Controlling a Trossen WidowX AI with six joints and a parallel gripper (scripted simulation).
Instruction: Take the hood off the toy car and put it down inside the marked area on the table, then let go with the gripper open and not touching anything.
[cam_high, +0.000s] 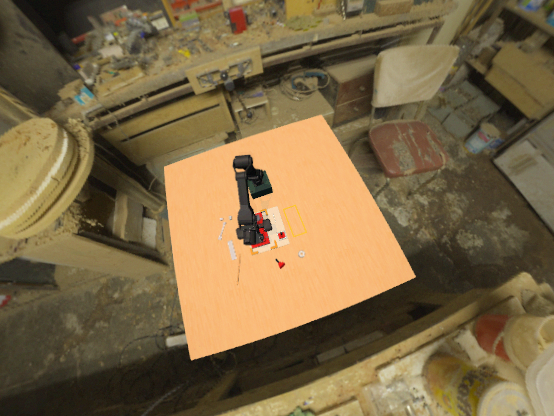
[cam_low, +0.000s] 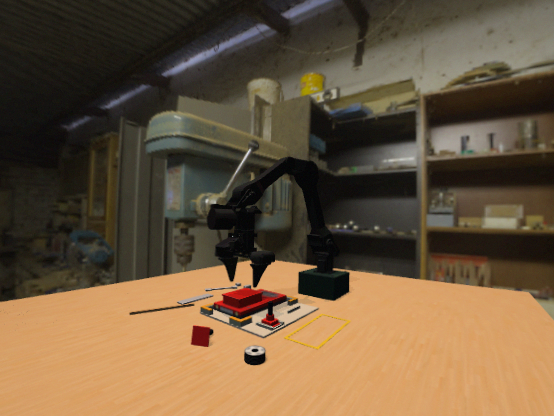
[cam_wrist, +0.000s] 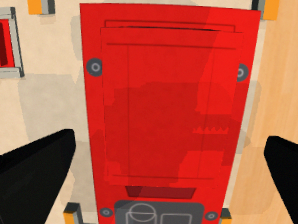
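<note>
My gripper tip is 3 cm above the hood. From my gripper tip the other things lie so: thin rod: 18 cm to the right, 13 cm ahead, 7 cm below; black wheel: 19 cm to the left, 19 cm ahead, 7 cm below.
</note>
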